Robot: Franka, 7 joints.
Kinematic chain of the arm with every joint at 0, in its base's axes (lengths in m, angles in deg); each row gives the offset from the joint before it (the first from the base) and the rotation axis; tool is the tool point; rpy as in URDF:
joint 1: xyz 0 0 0.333 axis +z
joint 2: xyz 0 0 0 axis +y
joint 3: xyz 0 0 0.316 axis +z
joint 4: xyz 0.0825 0 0 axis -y
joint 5: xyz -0.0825 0 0.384 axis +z
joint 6: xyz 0 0 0 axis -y
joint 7: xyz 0.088 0 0 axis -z
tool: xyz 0 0 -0.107 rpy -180 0 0
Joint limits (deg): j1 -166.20..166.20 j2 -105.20..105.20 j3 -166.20..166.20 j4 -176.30..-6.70 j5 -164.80..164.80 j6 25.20..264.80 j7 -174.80..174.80
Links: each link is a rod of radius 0.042 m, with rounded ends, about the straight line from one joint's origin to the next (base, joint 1, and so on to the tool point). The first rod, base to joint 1, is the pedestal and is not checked.
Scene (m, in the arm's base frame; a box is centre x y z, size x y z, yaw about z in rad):
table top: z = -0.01
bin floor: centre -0.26 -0.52 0 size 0.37 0.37 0.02 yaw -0.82
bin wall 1: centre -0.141 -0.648 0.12 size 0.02 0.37 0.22 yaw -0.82
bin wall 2: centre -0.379 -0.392 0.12 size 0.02 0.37 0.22 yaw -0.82
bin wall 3: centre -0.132 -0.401 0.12 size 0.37 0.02 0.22 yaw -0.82
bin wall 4: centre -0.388 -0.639 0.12 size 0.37 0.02 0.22 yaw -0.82
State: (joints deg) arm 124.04 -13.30 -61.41 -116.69 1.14 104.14 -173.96
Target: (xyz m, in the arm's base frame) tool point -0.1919 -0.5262 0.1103
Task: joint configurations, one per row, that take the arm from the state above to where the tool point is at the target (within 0.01 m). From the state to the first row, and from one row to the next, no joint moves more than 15 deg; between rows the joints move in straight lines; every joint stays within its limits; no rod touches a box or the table.
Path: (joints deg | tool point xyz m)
1: 112.56 -12.87 -74.22 -115.46 -0.42 103.29 -173.96 | 0.4247 0.3028 0.4646
2: 101.07 -12.44 -87.03 -114.23 -1.97 102.45 -173.96 | 0.5204 0.1019 0.4467
3: 89.59 -12.01 -99.84 -113.00 -3.53 101.60 -173.96 | 0.5238 -0.1230 0.4301
4: 78.11 -11.58 -112.65 -111.77 -5.09 100.75 -173.96 | 0.4324 -0.3313 0.4162
5: 66.63 -11.15 -125.46 -110.54 -6.64 99.91 -173.96 | 0.2614 -0.4846 0.4061
6: 55.14 -10.72 -138.27 -109.32 -8.20 99.06 -173.96 | 0.0401 -0.5542 0.4006
7: 43.66 -10.29 -151.08 -108.09 -9.76 98.22 -173.96 | -0.1919 -0.5262 0.4004
8: 43.86 -21.64 -151.90 -107.25 -10.02 102.11 -173.96 | -0.2047 -0.5391 0.3067
9: 44.06 -32.99 -152.71 -106.41 -10.27 106.01 -173.96 | -0.2049 -0.5393 0.2089
10: 44.26 -44.34 -153.52 -105.57 -10.53 109.91 -173.96 | -0.1919 -0.5262 0.1103

